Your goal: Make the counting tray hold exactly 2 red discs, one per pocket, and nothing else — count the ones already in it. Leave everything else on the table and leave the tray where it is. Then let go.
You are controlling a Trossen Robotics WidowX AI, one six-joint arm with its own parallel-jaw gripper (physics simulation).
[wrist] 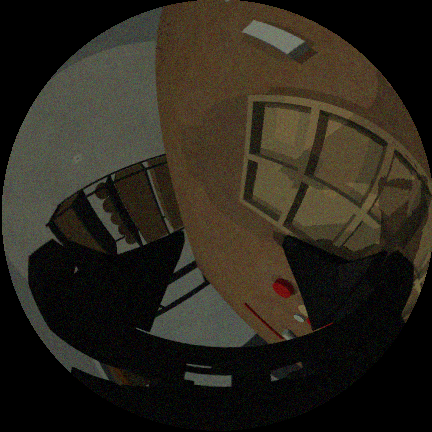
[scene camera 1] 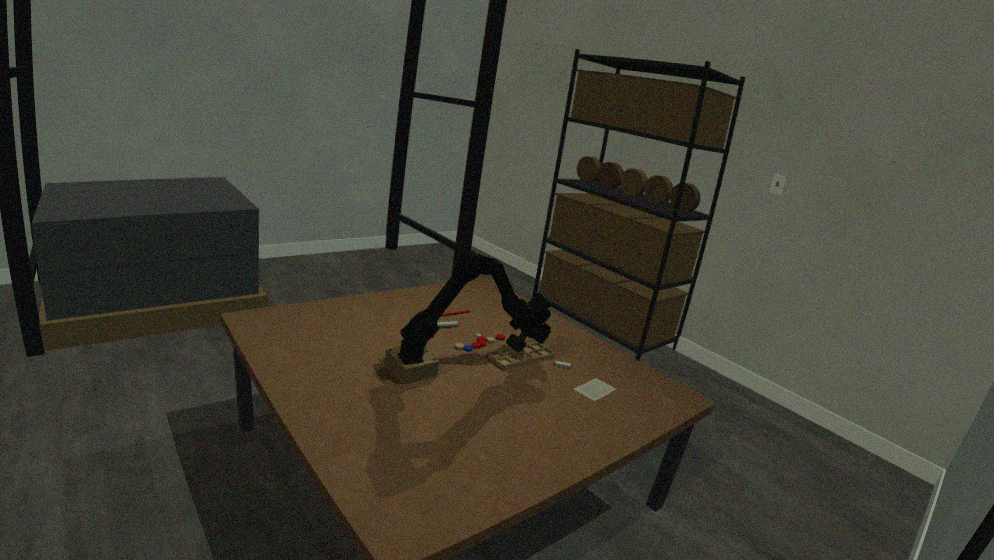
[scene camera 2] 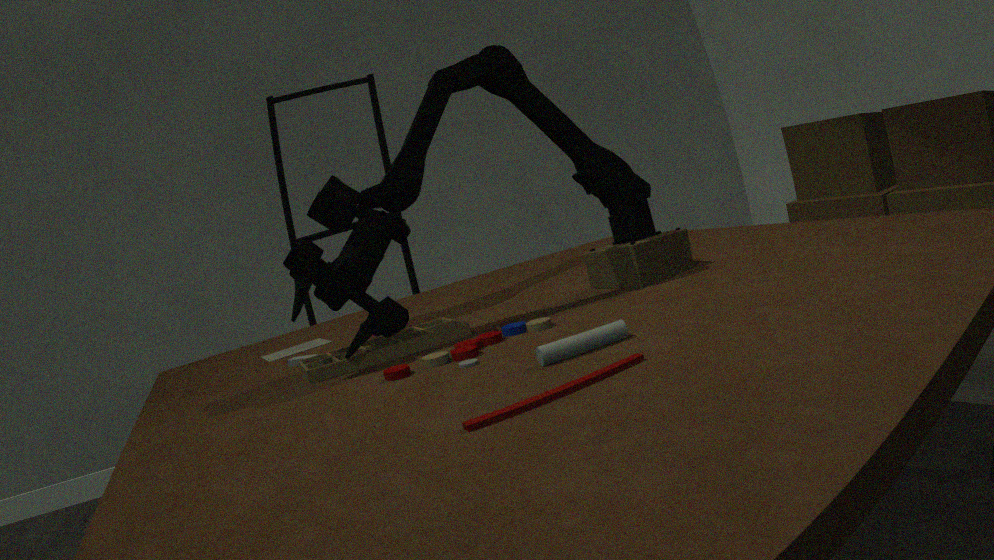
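Observation:
The counting tray (scene camera 1: 506, 365) (scene camera 2: 326, 371) (wrist: 318, 132) is a tan grid of pockets on the table. The pockets that show in the wrist view hold nothing; its right end lies in shadow. My gripper (scene camera 1: 517, 341) (scene camera 2: 355, 346) (wrist: 234, 238) is open and empty, with its fingers low at the tray's near edge. One red disc (scene camera 2: 397, 372) (wrist: 282, 287) lies on the table just beside the tray. Two more red discs (scene camera 1: 480, 340) (scene camera 2: 467, 350) lie in a loose group with a blue disc (scene camera 1: 468, 348) (scene camera 2: 514, 329) and pale discs (scene camera 1: 459, 346).
A white cylinder (scene camera 1: 447, 323) (scene camera 2: 580, 341) and a red stick (scene camera 1: 456, 312) (scene camera 2: 553, 393) lie behind the discs. A small white block (scene camera 1: 563, 363) (wrist: 278, 38) and a white sheet (scene camera 1: 595, 389) lie past the tray. A shelf rack (scene camera 1: 662, 267) stands by the wall.

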